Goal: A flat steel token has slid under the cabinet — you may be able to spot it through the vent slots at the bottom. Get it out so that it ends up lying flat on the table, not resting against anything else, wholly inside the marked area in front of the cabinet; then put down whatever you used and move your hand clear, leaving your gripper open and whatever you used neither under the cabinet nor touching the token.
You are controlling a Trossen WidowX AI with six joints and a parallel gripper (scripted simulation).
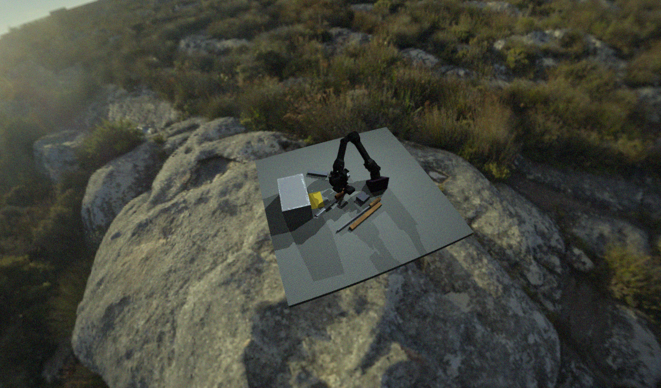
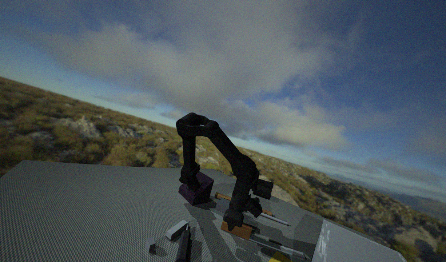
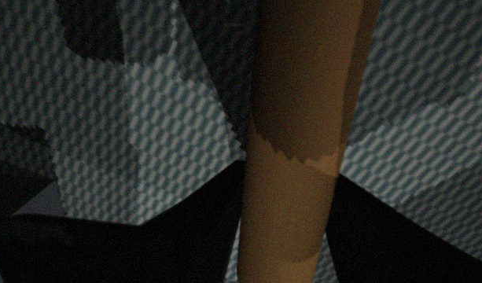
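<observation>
The grey bar lies 170 mm to the right of my gripper tip and 100 mm behind it. The rest, counted from my gripper tip: grey block (110 mm to the left, 110 mm behind, 10 mm above); then small grey cube (270 mm to the right, 90 mm behind); then wooden stick (250 mm to the left, 60 mm behind).
</observation>
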